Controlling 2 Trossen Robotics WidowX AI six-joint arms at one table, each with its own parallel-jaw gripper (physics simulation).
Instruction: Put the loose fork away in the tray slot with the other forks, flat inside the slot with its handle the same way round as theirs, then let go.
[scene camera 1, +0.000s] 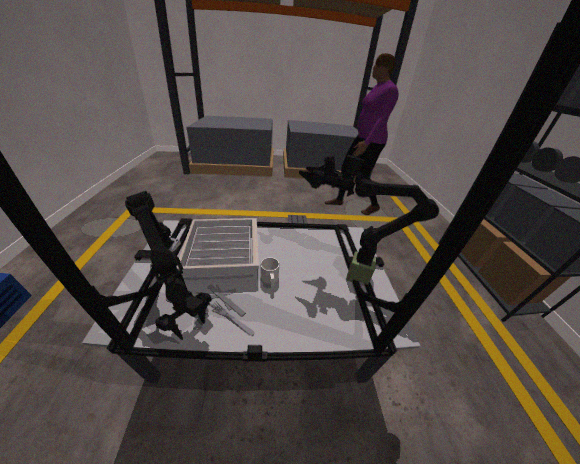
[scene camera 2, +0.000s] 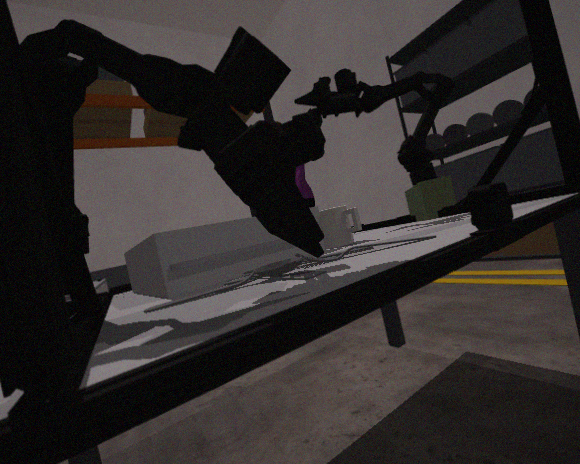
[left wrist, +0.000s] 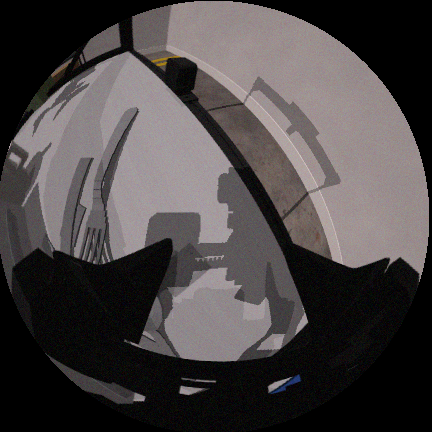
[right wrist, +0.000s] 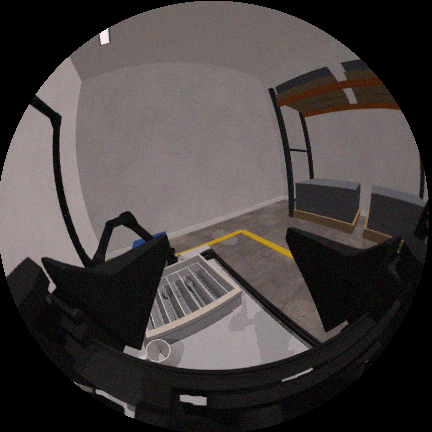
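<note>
The loose fork lies flat on the table in front of the tray, its tines toward the left gripper. My left gripper is open and empty, low over the table to the left of the fork; its finger hides the tine tips in the left wrist view. The cutlery tray stands behind the fork, with long slots. Cutlery with a fork-like head lies in one slot, too small to tell surely. My right gripper is open and empty, raised high behind the table.
A knife lies beside the fork, on its tray side. A mug stands at the tray's right. A green block is at the right arm's base. A person stands beyond the table.
</note>
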